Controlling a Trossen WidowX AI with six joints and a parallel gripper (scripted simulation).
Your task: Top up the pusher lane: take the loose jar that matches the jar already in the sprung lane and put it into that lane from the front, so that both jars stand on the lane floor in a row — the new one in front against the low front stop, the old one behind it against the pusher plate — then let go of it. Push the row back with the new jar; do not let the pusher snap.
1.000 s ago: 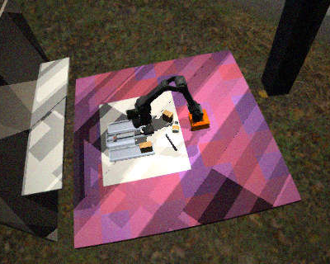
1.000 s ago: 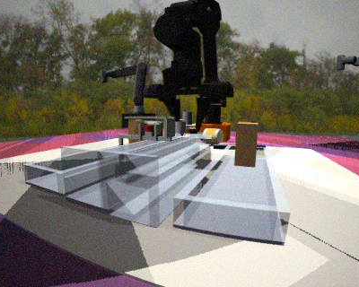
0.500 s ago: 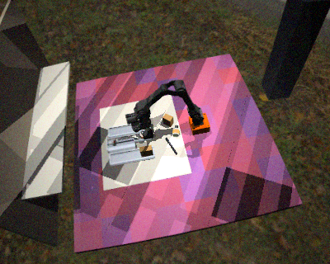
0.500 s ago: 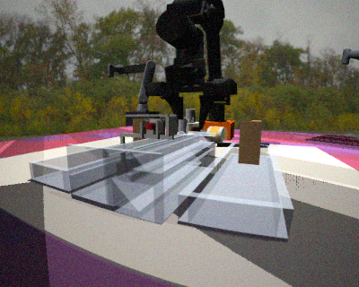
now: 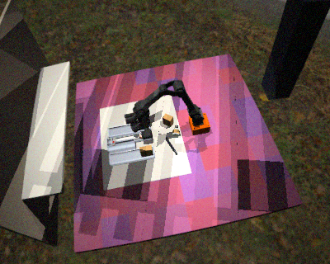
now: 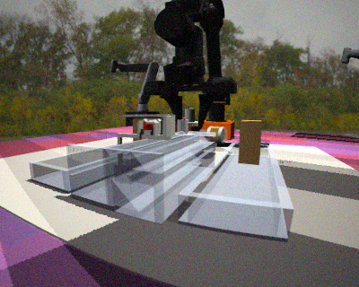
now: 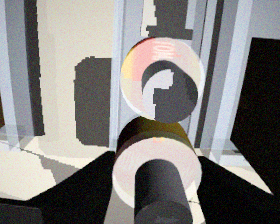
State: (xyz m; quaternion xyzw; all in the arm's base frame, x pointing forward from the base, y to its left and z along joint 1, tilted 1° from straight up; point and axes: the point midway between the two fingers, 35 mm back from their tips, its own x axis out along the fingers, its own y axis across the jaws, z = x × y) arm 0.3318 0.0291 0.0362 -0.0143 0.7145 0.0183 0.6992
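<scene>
Right now my gripper tip is 16 cm short of the lane rack, 3 cm to the right of it and 3 cm above it. Round my gripper tip: black stick: 14 cm behind, 10 cm to the left, 5 cm below.
</scene>
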